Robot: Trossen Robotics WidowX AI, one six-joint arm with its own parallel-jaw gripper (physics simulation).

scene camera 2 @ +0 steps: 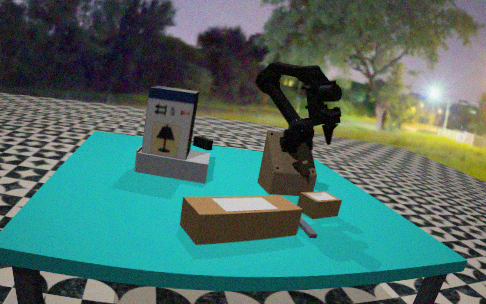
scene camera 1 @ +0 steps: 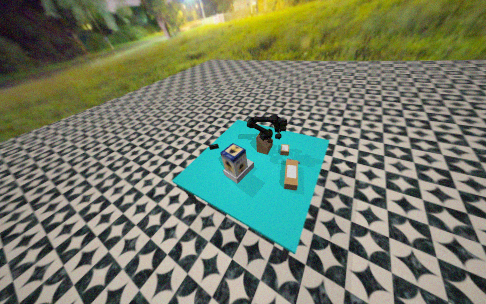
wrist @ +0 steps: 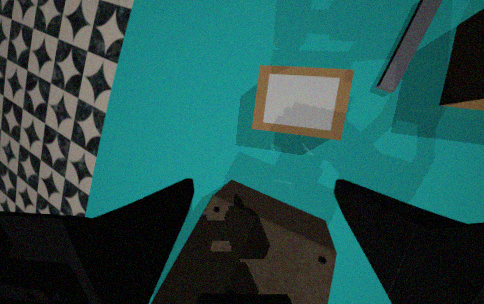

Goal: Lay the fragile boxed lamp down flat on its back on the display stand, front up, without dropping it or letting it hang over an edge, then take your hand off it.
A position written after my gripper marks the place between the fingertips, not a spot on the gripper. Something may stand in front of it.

My gripper (scene camera 2: 320, 147) is open, holding nothing. A boxed lamp (scene camera 2: 170, 116) sits on a grey display stand (scene camera 2: 194, 168).
